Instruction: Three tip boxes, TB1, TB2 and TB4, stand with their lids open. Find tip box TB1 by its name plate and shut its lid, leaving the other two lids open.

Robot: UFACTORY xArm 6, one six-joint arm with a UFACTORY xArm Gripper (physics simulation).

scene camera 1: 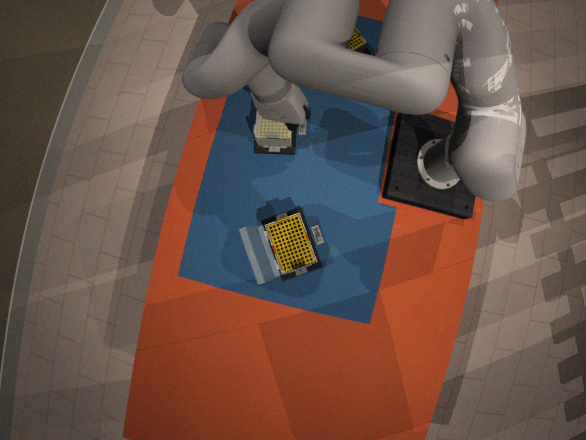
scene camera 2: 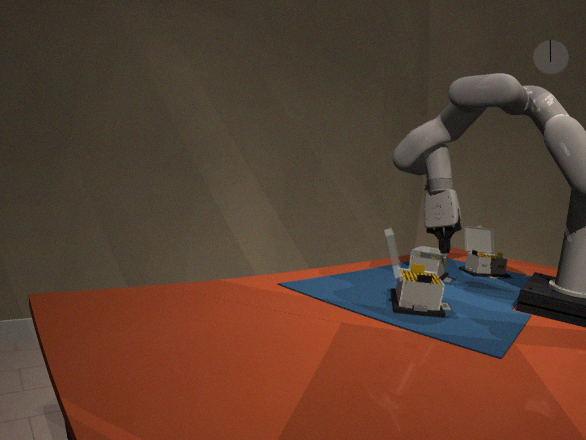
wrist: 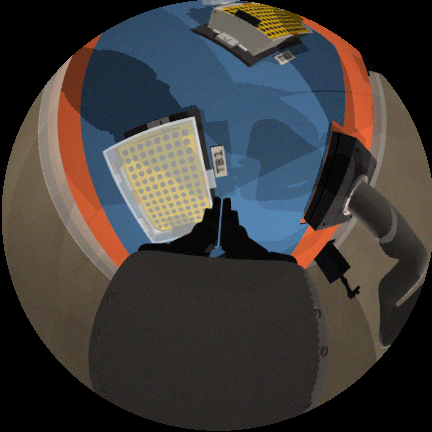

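TB1 has its name plate legible beside it in the wrist view. Its clear lid lies down over the yellow rack; whether it is fully seated I cannot tell. My gripper is shut and empty, pointing down, with its tips close to the lid's edge on the name-plate side. TB2, with its plate, has its lid open. The third box has its lid upright; its plate is unreadable.
The boxes stand on a blue mat on the orange table. The dark robot base stands beside the mat. The arm partly covers the third box in scene camera 1.
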